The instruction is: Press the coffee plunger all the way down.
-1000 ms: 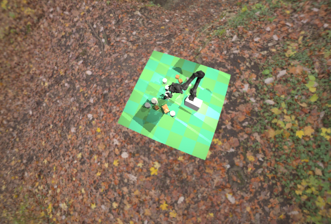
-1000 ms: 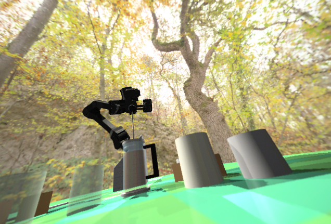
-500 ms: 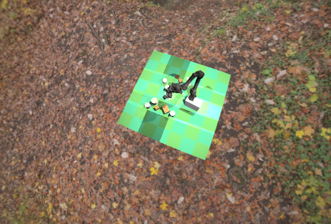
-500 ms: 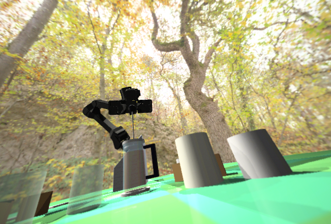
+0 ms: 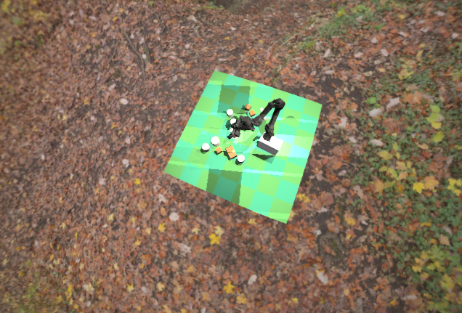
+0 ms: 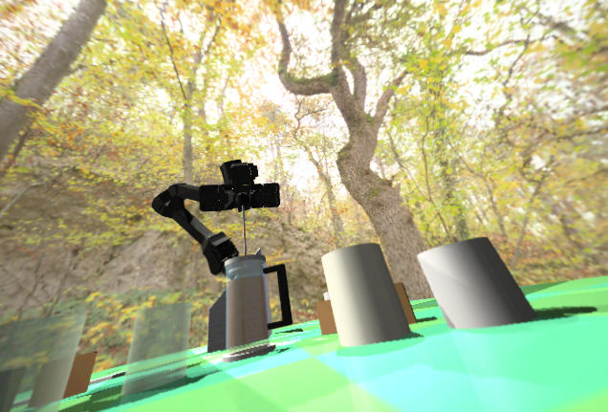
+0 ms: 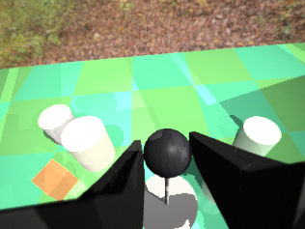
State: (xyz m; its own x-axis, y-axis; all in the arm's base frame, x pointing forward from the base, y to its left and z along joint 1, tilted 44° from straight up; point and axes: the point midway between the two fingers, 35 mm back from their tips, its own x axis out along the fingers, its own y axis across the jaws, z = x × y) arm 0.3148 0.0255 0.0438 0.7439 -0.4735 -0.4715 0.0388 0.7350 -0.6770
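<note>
My gripper tip is now 14 cm above the coffee press and 1 cm to the right of it.
</note>
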